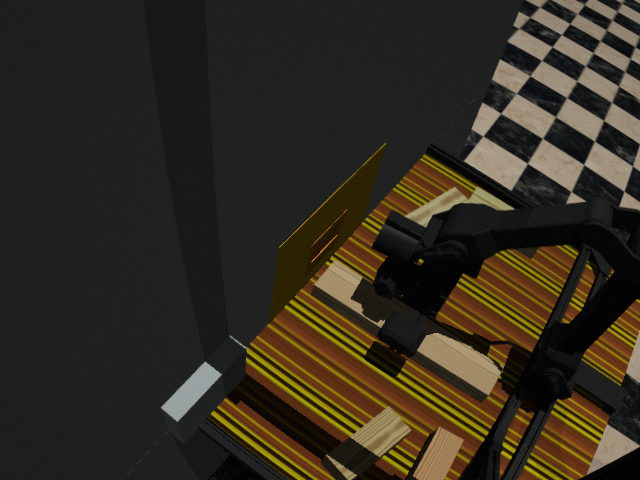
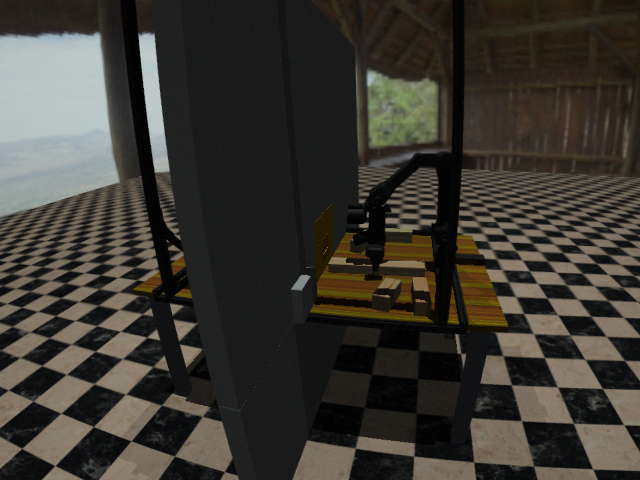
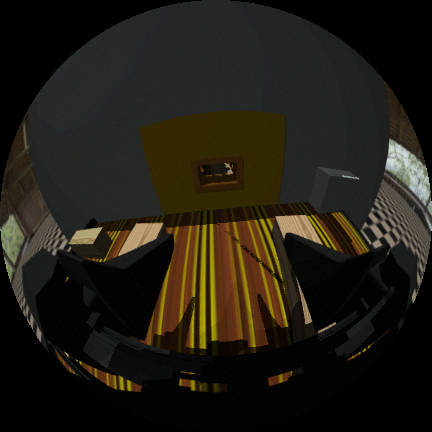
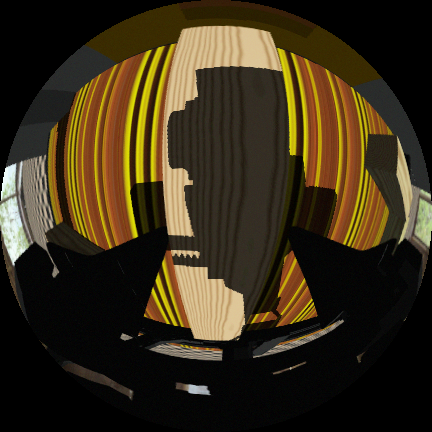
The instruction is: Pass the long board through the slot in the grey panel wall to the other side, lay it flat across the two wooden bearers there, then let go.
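Places are measured from the left arm's base along level axes (x ahead, y left, z up), in millimetres.
Where they show: left gripper, fingertip midpoint: [image 3: 230, 239]; right gripper, fingertip midpoint: [image 2: 375, 266] [image 3: 218, 168] [image 4: 230, 232]; right arm's base at its link origin: [image 1: 539, 388] [image 4: 236, 344].
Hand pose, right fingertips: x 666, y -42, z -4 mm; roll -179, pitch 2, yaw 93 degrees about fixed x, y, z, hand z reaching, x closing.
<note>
After its pixels a point has its place.
The long board [image 1: 457, 364] @[z 13, x 769, y -58 mm] [image 2: 403, 267] @[z 12, x 766, y -75 mm] [image 4: 220, 47] lies flat on the table, one end near the grey wall [image 1: 103, 155] @[z 533, x 482, y -407 mm] [image 2: 232, 206] @[z 372, x 483, y -665 mm] [image 3: 215, 60] @[z 298, x 432, y -53 mm]. My right gripper [image 1: 419, 326] @[z -4, x 666, y -42 mm] [image 2: 375, 264] @[z -4, x 666, y -42 mm] [image 4: 230, 232] @[z -4, x 666, y -42 mm] is open over the board's middle, a finger toward each long side; its exact height is unclear. The slot's brown frame [image 3: 195, 180] @[z 57, x 431, y 9 mm] sits in a yellow panel [image 1: 294, 258] @[z 115, x 483, y -128 mm] [image 2: 323, 232] @[z 120, x 484, y -57 mm] [image 3: 170, 150] @[z 126, x 432, y 46 mm]. My left gripper [image 3: 230, 239] @[z 91, x 241, y -39 mm] is open and empty beyond the wall, facing the slot. The two bearers, a left one [image 3: 142, 237] @[z 19, x 321, y 99 mm] and a right one [image 3: 300, 227] @[z 19, x 310, y -160 mm], lie partly behind its fingers.
A pale block [image 1: 191, 392] @[z 81, x 499, y -371 mm] [image 2: 301, 299] @[z 53, x 510, y -414 mm] [image 3: 330, 192] @[z 38, x 382, y -291 mm] juts from the wall. Loose wooden blocks stand in front of the long board [image 1: 367, 444] @[z 28, x 724, y -262 mm] and behind it [image 1: 434, 204] @[z 31, x 577, y 193 mm]. Another block [image 3: 90, 237] @[z 28, x 315, y 243 mm] sits left of the left bearer. Shadow covers much of the board.
</note>
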